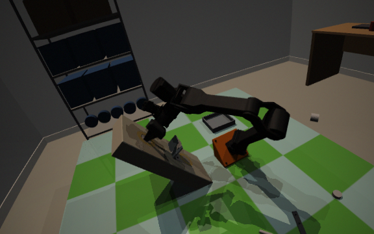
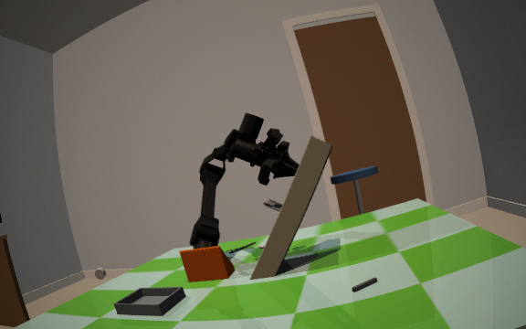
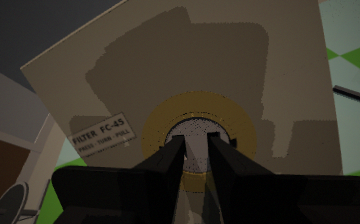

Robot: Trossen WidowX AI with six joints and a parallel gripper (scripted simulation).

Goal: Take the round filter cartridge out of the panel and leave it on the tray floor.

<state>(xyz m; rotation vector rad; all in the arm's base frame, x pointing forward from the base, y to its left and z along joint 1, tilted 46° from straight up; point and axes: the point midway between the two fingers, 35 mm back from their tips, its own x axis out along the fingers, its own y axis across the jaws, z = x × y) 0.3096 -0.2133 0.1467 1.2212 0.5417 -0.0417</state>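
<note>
My gripper tip is now 10 cm above the grey bracket, 9 cm past it and 1 cm to the right of it. From my gripper tip the other things lie so: dark tray: 47 cm behind, 26 cm below, 22 cm to the right; tan service panel: 8 cm below, 4 cm behind, 1 cm to the left; round filter cartridge: 1 cm below, 1 cm ahead.
</note>
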